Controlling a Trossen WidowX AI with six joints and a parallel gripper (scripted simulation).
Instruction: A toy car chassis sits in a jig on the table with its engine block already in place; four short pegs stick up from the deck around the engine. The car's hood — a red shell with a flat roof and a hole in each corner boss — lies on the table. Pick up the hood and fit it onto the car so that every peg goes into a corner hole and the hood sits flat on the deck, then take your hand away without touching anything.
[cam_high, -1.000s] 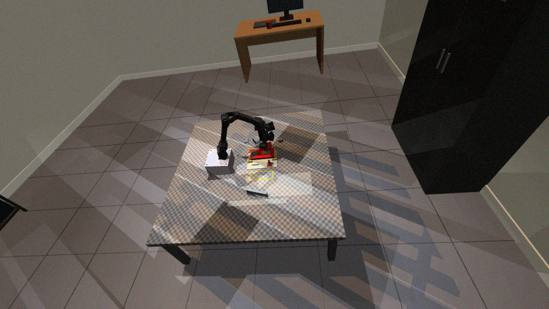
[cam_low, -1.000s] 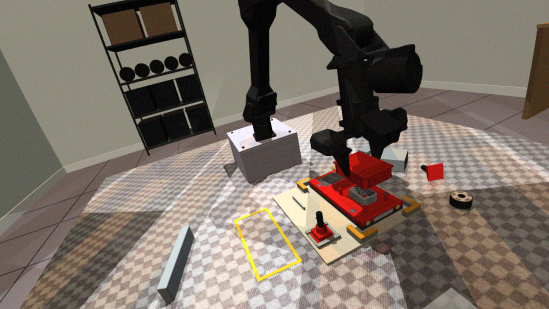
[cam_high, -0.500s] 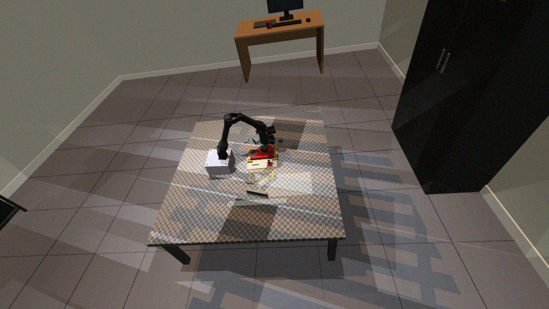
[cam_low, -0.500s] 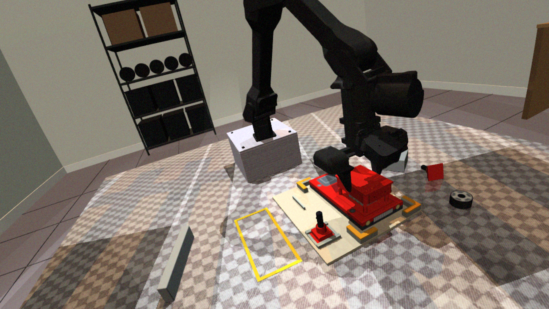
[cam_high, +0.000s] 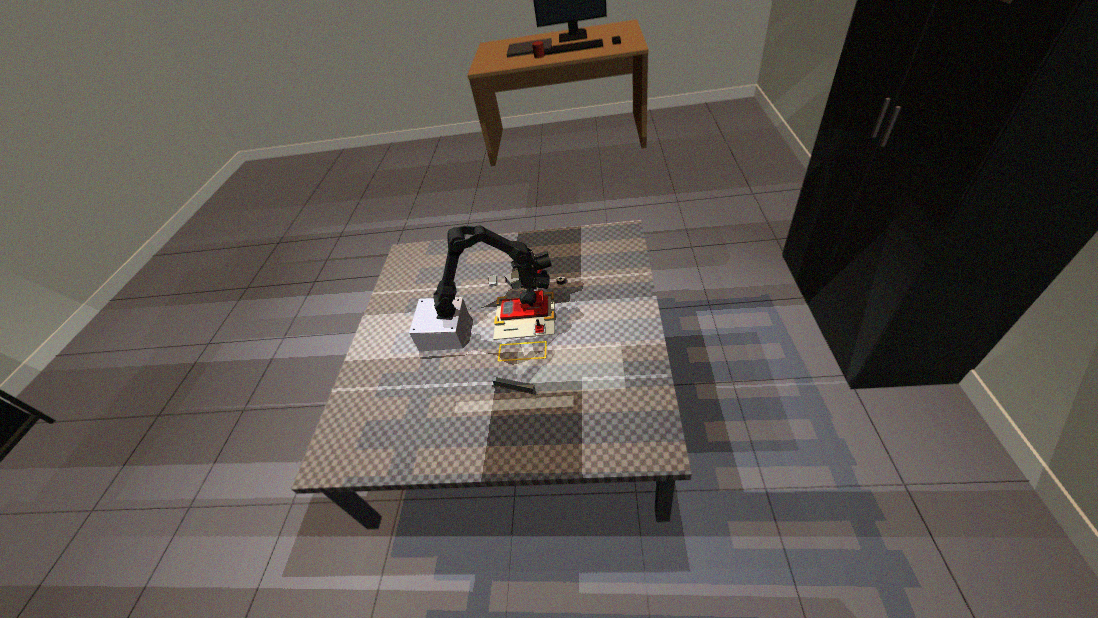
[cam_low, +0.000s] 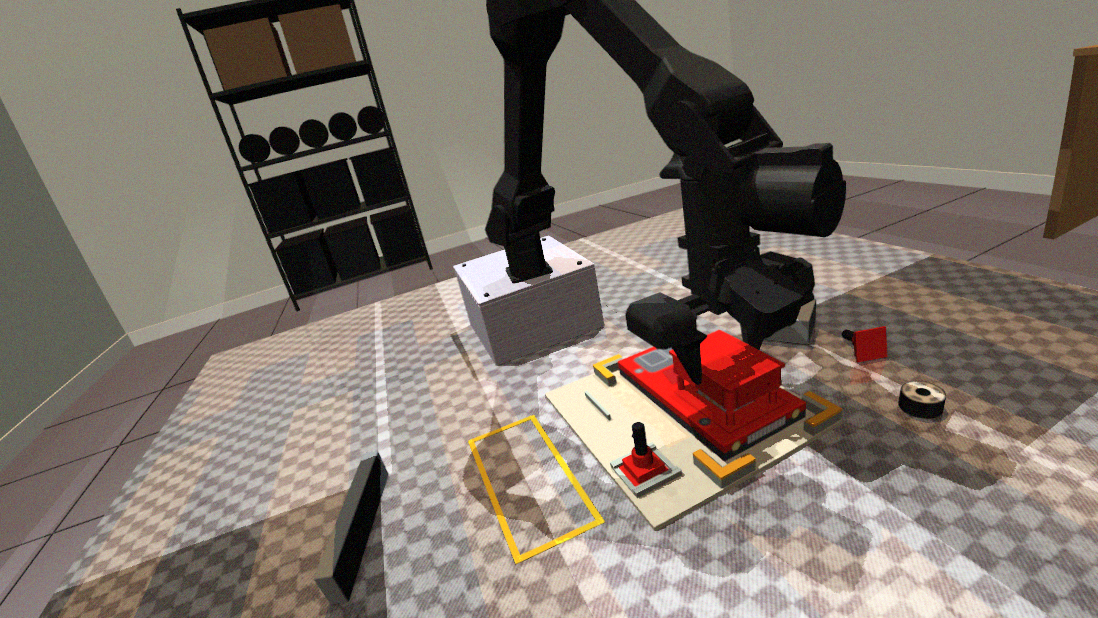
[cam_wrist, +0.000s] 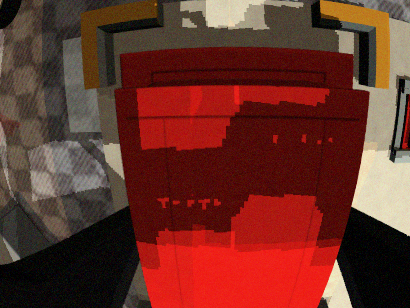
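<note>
The grey engine block is 30 mm below my gripper tip. Also, from my gripper tip: red hood (10 mm above); black ring (90 mm ahead, 170 mm to the left, 50 mm below); jig (30 mm behind, 30 mm to the right, 50 mm below).
</note>
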